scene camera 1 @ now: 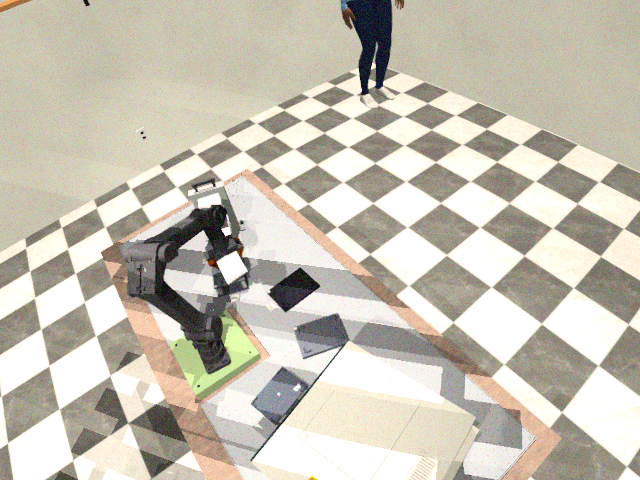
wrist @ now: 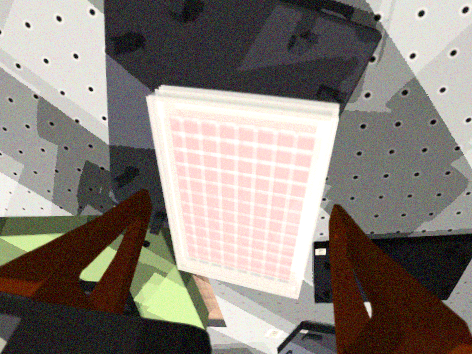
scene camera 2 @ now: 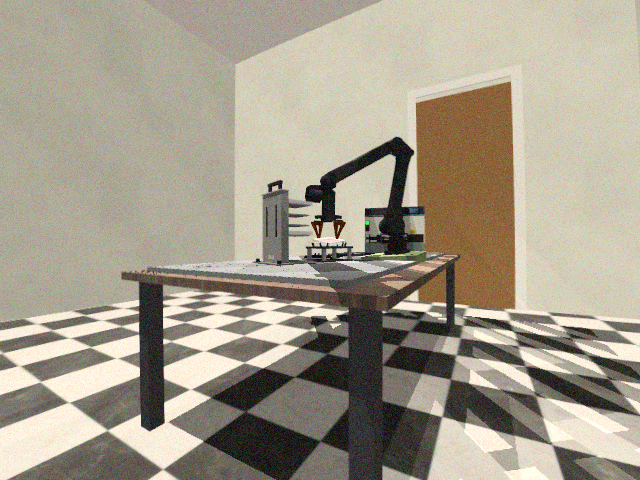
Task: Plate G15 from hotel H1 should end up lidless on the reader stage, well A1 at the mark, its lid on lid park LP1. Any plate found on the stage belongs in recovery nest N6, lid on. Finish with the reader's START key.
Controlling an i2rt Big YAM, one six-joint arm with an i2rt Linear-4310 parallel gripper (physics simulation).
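Pixels of known places: gripper, fingertip midpoint: (scene camera 1: 229, 262) (wrist: 238, 205) (scene camera 2: 327, 238); arm's base at its link origin: (scene camera 1: 214, 355) (scene camera 2: 397, 253).
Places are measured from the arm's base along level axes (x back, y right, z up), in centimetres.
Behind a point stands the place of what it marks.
Note:
A white plate (scene camera 1: 232, 267) @[x -19.1, y -26.7, z 6.7 cm] (scene camera 2: 329, 241) @[x -16.1, y -32.3, z 5.7 cm] (wrist: 242, 200) @[x -19.3, y -29.5, z 6.5 cm] with a pink well grid lies on a dark raised stand (scene camera 1: 236, 287) @[x -17.1, y -24.3, z -1.9 cm] (scene camera 2: 343, 248) @[x -10.8, y -29.7, z 3.2 cm] (wrist: 131, 127) @[x -12.8, y -31.8, z 3.6 cm]. Its edge looks doubled in the wrist view; its label is not readable. My gripper (scene camera 1: 225, 254) @[x -19.1, y -29.5, z 6.8 cm] (scene camera 2: 327, 236) @[x -19.1, y -29.5, z 6.8 cm] (wrist: 238, 205) @[x -19.1, y -29.5, z 6.8 cm] is open and empty, pointing down just above the plate, with one finger beyond each long side in the wrist view. The grey hotel (scene camera 1: 231, 209) @[x -29.6, y -53.2, z 10.7 cm] (scene camera 2: 275, 227) @[x -21.2, y -57.9, z 10.7 cm] stands beside the stand, its shelves partly hidden by my arm in scene camera 1. The reader (scene camera 1: 382, 413) @[x -32.1, y 52.4, z 27.0 cm] (scene camera 2: 373, 241) @[x -29.4, y 32.6, z 5.8 cm] shows a green spot; its stage is not clearly visible.
A black nest (scene camera 1: 294, 289) @[x -35.7, y -10.1, z -1.4 cm] (wrist: 420, 267) @[x -38.1, y -13.1, z -1.4 cm] and a grey nest (scene camera 1: 321, 335) @[x -34.7, y 12.4, z -1.2 cm] (wrist: 311, 341) @[x -30.2, y 8.7, z -1.2 cm] lie between the stand and the reader. A blue-grey holder (scene camera 1: 279, 395) @[x -13.6, y 27.7, z 8.0 cm] lies beside the reader. My arm base stands on a green plate (scene camera 1: 240, 343) @[x -9.6, y 0.3, z -0.4 cm] (scene camera 2: 417, 255) @[x 13.3, y -10.9, z -0.3 cm] (wrist: 170, 295) @[x -9.6, y -3.7, z -0.7 cm]. A person (scene camera 1: 374, 41) stands beyond the table.

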